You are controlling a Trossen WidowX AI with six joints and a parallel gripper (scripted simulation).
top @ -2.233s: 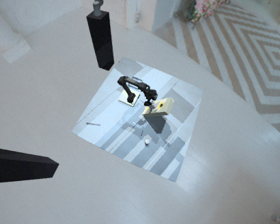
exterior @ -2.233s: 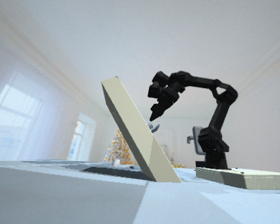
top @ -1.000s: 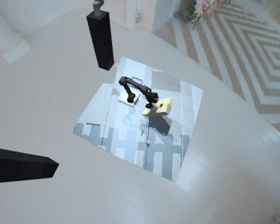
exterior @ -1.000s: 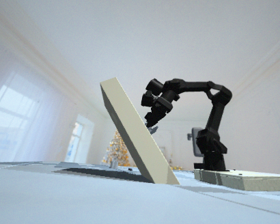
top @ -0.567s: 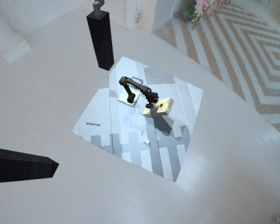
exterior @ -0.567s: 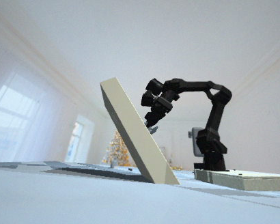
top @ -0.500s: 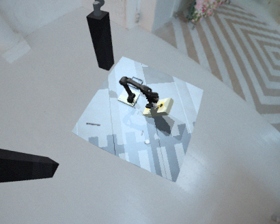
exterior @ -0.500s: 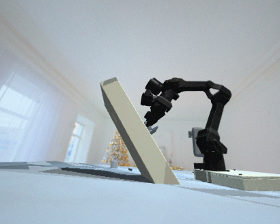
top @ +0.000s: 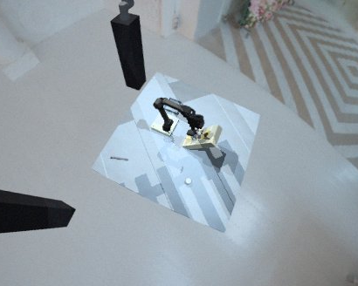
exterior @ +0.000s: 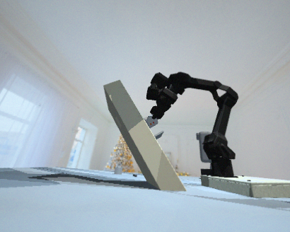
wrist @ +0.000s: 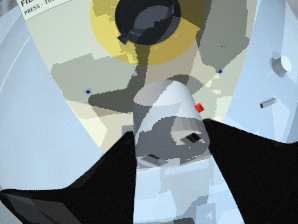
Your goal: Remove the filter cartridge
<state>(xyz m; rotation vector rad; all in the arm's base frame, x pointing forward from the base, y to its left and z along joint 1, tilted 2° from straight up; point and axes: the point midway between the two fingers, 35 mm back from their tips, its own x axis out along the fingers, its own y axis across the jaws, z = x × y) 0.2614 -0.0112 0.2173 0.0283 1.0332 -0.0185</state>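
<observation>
My gripper tip is now 70 mm above the tan service panel and 40 mm short of it. Round my gripper tip: round grey filter cartridge (right at my gripper tip).
</observation>
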